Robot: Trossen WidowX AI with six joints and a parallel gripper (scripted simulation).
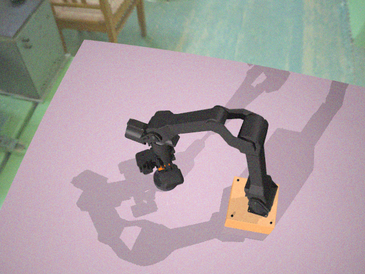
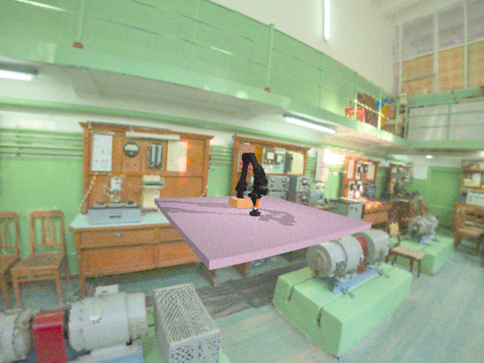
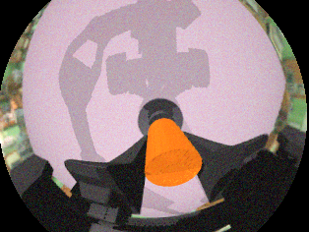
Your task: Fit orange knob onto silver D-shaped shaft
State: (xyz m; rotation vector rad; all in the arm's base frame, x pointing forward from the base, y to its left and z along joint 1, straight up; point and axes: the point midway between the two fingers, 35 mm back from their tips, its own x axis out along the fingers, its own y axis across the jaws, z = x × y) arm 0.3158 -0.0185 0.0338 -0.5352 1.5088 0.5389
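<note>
Now: gripper tip 3 cm below the orange knob. The rest, counted from my gripper tip: dark round pedestal: 4 cm below.
</note>
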